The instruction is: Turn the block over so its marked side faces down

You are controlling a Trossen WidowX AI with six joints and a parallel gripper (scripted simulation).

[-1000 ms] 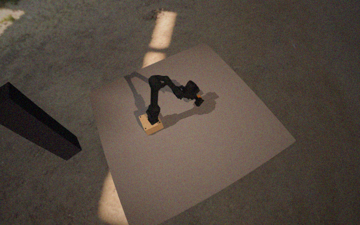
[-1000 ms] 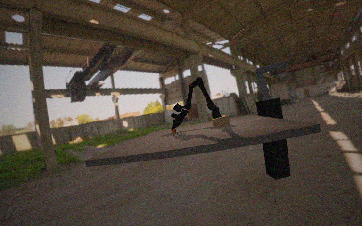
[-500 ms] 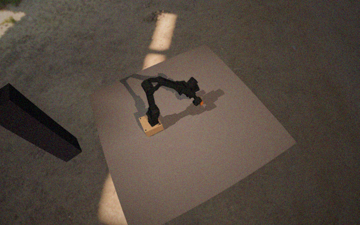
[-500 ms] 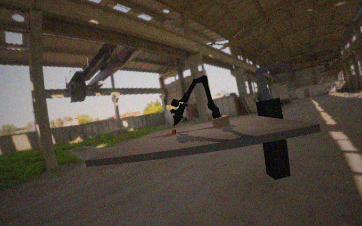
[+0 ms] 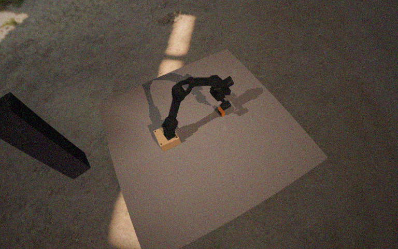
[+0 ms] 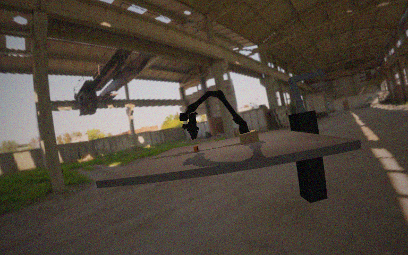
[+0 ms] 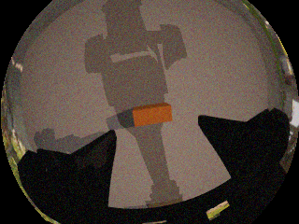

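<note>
Now: the orange block 1 cm behind my gripper tip and 8 cm below it.
</note>
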